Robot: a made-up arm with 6 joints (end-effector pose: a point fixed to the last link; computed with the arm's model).
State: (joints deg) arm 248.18 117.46 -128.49 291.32 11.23 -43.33
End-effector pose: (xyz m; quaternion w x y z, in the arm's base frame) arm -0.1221 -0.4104 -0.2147 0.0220 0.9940 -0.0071 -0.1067
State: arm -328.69 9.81 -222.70 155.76 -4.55 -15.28
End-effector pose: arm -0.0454 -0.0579 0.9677 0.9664 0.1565 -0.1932 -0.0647
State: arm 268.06 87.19 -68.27 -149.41 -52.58 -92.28
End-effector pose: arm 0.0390 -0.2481 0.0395 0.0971 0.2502 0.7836 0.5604
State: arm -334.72 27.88 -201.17 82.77 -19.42 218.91
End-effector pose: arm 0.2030 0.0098 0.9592 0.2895 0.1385 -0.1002 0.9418
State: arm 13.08 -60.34 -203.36 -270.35 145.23 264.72
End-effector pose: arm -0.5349 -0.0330 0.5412 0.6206 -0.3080 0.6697 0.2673
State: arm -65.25 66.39 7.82 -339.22 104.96 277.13
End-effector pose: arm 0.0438 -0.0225 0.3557 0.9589 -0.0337 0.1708 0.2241
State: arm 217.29 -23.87 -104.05 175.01 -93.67 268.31
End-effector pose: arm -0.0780 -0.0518 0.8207 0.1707 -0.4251 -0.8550 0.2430
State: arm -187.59 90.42 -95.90 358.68 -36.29 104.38
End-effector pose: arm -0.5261 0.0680 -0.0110 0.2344 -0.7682 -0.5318 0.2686
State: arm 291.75 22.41 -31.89 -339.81 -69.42 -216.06
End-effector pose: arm 0.1124 -0.3643 0.4204 0.3147 0.3566 0.6883 -0.5477
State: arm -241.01 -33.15 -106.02 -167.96 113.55 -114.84
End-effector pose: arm 0.0421 -0.0372 1.0020 0.7995 0.4794 0.3581 0.0522
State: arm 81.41 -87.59 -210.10 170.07 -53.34 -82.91
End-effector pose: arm -0.0745 -0.6007 0.3225 0.8431 0.5373 0.0131 -0.0178
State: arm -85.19 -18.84 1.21 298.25 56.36 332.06
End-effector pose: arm -0.0166 -0.1093 0.3627 0.0674 -0.9071 0.0282 0.4145
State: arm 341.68 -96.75 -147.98 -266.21 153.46 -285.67
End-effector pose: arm -0.5441 0.2685 0.4096 0.0185 -0.8290 -0.1309 -0.5435
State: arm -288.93 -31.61 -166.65 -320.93 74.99 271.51
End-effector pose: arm -0.1166 -0.2316 1.0074 0.1014 0.1598 -0.4838 -0.8545
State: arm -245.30 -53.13 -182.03 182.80 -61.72 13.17
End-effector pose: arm 0.1799 -0.4018 0.7817 0.4270 -0.0575 0.0201 0.9022
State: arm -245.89 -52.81 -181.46 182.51 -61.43 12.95
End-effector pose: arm 0.1746 -0.3999 0.7865 0.4343 -0.0600 0.0253 0.8984
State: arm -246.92 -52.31 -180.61 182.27 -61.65 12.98
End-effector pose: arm 0.1651 -0.3966 0.7929 0.4426 -0.0690 0.0361 0.8933
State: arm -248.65 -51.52 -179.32 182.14 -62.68 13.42
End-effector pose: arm 0.1490 -0.3906 0.8018 0.4519 -0.0880 0.0559 0.8859
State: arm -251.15 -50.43 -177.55 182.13 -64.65 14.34
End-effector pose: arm 0.1265 -0.3810 0.8126 0.4615 -0.1169 0.0870 0.8751
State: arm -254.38 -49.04 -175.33 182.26 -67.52 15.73
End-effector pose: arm 0.0989 -0.3668 0.8245 0.4701 -0.1533 0.1304 0.8594
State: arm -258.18 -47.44 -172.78 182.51 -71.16 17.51
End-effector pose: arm 0.0689 -0.3481 0.8361 0.4760 -0.1924 0.1855 0.8379
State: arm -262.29 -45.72 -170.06 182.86 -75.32 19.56
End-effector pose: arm 0.0398 -0.3258 0.8462 0.4776 -0.2291 0.2495 0.8106
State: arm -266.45 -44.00 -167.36 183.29 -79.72 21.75
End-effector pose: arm 0.0140 -0.3019 0.8540 0.4742 -0.2593 0.3178 0.7791
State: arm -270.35 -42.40 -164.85 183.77 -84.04 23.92
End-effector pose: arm -0.0069 -0.2787 0.8594 0.4661 -0.2807 0.3845 0.7457
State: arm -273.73 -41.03 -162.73 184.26 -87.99 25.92
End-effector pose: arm -0.0225 -0.2587 0.8626 0.4548 -0.2936 0.4438 0.7141
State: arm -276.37 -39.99 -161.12 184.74 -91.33 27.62
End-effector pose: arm -0.0332 -0.2436 0.8641 0.4425 -0.3002 0.4912 0.6876
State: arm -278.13 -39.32 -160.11 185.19 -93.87 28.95
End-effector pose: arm -0.0398 -0.2343 0.8642 0.4311 -0.3031 0.5241 0.6690
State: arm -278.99 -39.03 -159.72 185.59 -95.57 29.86
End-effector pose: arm -0.0431 -0.2308 0.8633 0.4223 -0.3048 0.5421 0.6595
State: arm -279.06 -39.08 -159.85 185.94 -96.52 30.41
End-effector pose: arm -0.0440 -0.2322 0.8616 0.4160 -0.3067 0.5471 0.6584
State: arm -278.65 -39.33 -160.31 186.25 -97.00 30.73
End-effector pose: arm -0.0432 -0.2367 0.8593 0.4117 -0.3087 0.5443 0.6625
